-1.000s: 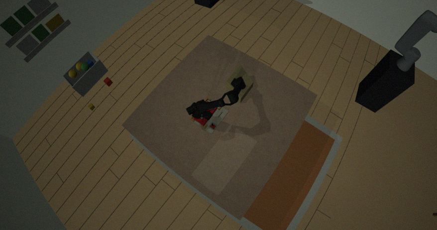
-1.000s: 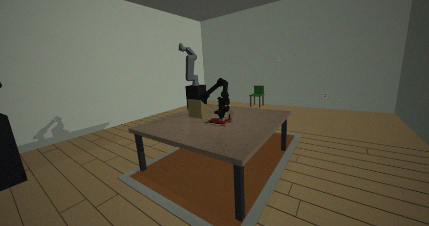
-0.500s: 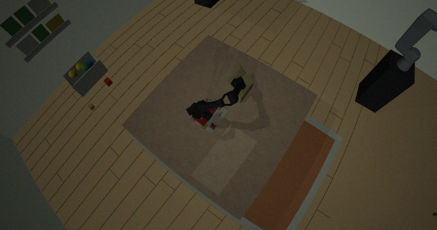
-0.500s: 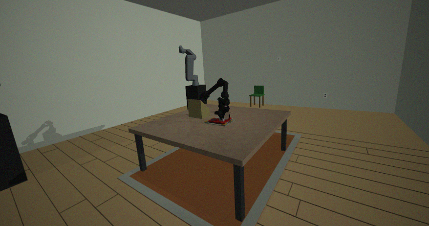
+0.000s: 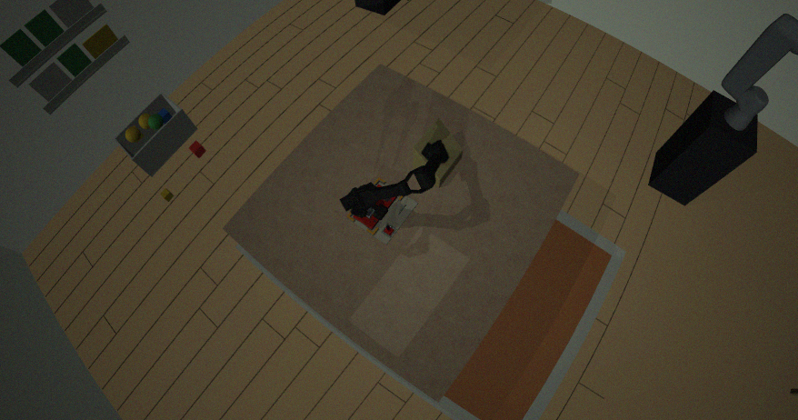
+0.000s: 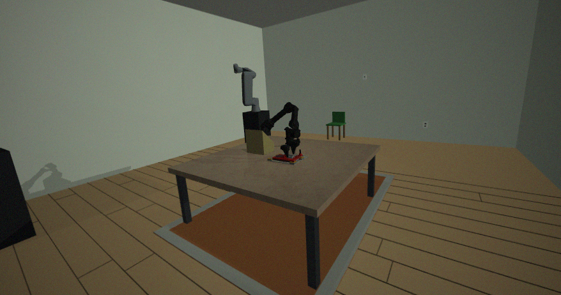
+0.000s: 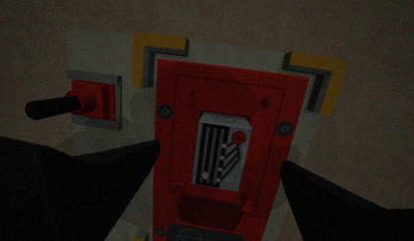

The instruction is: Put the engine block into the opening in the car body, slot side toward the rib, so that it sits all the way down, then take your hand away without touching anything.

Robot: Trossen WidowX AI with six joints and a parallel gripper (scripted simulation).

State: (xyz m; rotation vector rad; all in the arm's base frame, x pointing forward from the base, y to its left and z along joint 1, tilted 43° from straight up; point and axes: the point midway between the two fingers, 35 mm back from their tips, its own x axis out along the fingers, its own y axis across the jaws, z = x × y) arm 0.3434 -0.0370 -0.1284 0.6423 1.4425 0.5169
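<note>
Now: the grey engine block 2 cm below my gripper tip.
</note>
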